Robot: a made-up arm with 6 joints. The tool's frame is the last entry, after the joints. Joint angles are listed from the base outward.
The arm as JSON. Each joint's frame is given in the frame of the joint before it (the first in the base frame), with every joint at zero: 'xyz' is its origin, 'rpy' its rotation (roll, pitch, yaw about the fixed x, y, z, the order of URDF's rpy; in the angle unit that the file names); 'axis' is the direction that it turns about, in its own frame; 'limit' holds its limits. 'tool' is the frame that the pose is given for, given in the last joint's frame.
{
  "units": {
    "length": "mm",
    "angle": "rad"
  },
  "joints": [
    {
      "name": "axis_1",
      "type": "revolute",
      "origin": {
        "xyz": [
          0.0,
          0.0,
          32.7
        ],
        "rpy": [
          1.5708,
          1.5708,
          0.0
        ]
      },
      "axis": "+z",
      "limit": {
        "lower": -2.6,
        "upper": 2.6
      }
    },
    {
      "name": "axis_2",
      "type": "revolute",
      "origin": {
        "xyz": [
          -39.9,
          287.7,
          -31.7
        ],
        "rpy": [
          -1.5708,
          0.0,
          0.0
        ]
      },
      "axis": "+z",
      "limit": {
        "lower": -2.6,
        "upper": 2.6
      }
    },
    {
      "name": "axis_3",
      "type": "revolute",
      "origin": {
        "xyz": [
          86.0,
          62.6,
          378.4
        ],
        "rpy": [
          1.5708,
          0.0,
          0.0
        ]
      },
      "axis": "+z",
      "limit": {
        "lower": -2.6,
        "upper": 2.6
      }
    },
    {
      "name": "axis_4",
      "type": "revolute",
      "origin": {
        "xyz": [
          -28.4,
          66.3,
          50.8
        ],
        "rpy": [
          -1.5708,
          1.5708,
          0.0
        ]
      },
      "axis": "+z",
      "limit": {
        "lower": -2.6,
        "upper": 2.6
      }
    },
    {
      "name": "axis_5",
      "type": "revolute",
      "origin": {
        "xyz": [
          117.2,
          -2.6,
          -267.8
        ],
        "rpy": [
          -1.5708,
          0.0,
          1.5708
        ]
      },
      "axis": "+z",
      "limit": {
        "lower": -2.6,
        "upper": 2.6
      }
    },
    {
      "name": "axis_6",
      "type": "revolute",
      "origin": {
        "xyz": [
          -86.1,
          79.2,
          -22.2
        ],
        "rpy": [
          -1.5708,
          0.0,
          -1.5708
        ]
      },
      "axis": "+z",
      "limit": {
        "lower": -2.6,
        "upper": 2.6
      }
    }
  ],
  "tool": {
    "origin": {
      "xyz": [
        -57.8,
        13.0,
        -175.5
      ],
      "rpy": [
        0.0,
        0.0,
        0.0
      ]
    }
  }
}
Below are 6 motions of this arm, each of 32 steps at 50 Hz.
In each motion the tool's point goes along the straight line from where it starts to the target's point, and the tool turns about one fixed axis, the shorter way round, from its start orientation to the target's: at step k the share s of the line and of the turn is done. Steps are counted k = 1, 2, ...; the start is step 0. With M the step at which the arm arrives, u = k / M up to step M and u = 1 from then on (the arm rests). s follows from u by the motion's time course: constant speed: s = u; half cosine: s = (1 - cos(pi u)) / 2; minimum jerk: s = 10 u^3 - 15 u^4 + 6 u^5.
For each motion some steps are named. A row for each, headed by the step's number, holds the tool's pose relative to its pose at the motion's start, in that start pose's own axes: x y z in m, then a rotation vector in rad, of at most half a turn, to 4 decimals.
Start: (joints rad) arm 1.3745 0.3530 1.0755 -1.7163 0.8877 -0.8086
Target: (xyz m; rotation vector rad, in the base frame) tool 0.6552 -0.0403 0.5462 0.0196 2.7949 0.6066
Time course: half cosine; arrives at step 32
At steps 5, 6, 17, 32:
5: -0.0107 -0.0066 0.0154 0.0396 0.0089 -0.0160
6: -0.0152 -0.0094 0.0219 0.0566 0.0126 -0.0229
17: -0.0991 -0.0615 0.1430 0.3686 0.0823 -0.1491
32: -0.1806 -0.1120 0.2604 0.6713 0.1499 -0.2715

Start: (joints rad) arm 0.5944 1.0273 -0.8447 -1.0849 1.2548 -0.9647
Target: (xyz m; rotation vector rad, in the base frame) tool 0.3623 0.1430 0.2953 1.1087 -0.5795 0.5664
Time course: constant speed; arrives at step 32
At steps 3, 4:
3: 0.0029 0.0042 0.0159 0.0500 0.0535 0.0130
4: 0.0039 0.0056 0.0212 0.0667 0.0713 0.0173

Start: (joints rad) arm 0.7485 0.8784 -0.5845 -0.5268 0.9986 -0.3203
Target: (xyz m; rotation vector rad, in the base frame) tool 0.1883 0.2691 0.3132 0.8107 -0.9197 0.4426
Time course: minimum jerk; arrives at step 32
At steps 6, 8, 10, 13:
6: -0.0026 0.0050 0.0104 0.0169 0.0135 0.0046
8: -0.0055 0.0106 0.0221 0.0358 0.0287 0.0098
10: -0.0095 0.0185 0.0384 0.0622 0.0499 0.0170
13: -0.0174 0.0337 0.0700 0.1135 0.0910 0.0310

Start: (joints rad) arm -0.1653 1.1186 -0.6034 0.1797 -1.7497 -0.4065
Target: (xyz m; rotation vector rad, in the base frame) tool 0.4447 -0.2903 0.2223 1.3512 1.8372 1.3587
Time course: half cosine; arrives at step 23
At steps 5, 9, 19, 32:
5: 0.0015 -0.0105 -0.0056 0.0038 -0.0307 0.0820
9: 0.0046 -0.0310 -0.0165 0.0113 -0.0911 0.2433
19: 0.0127 -0.0865 -0.0460 0.0314 -0.2539 0.6784
32: 0.0137 -0.0933 -0.0496 0.0339 -0.2738 0.7316

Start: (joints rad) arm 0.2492 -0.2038 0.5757 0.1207 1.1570 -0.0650
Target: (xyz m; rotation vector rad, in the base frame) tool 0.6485 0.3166 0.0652 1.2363 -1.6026 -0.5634
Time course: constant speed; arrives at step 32
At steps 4, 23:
4: 0.0169 0.0186 0.0106 0.0146 0.0069 -0.1507
23: 0.0970 0.1067 0.0610 0.0840 0.0396 -0.8663

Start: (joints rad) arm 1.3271 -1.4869 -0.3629 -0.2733 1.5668 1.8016
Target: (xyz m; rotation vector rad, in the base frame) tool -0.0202 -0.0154 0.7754 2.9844 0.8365 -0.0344
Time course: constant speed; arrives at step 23
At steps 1, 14, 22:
1: -0.0116 -0.0005 0.0014 -0.0193 0.0107 -0.0428
14: -0.1630 -0.0067 0.0196 -0.2703 0.1495 -0.5987
22: -0.2561 -0.0105 0.0307 -0.4247 0.2350 -0.9408

